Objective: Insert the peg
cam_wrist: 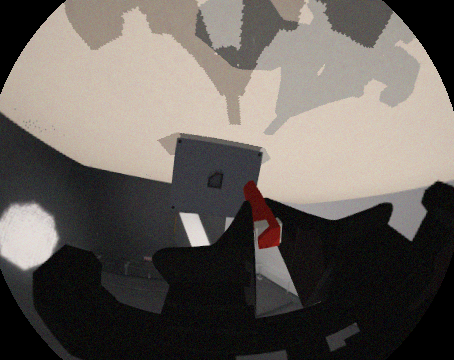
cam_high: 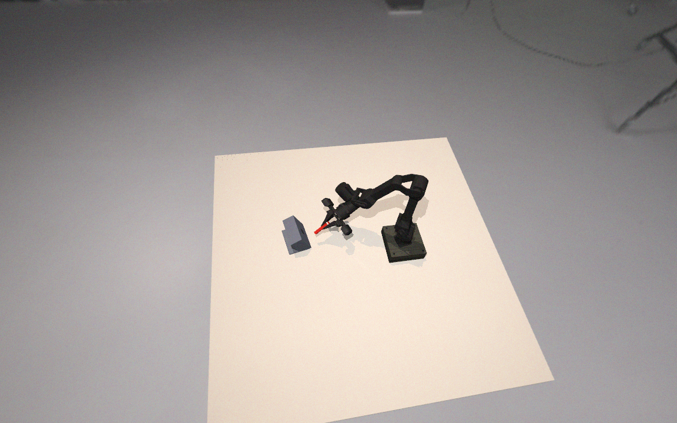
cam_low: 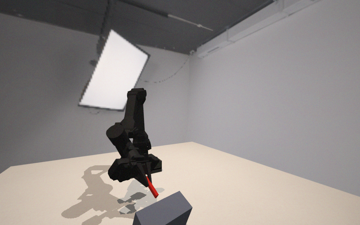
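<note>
Right now the grey sloped panel is 11 cm ahead of my gripper tip, 5 cm below it and 3 cm to the right of it. Round my gripper tip: thin red peg (1 cm behind, 1 cm above).
</note>
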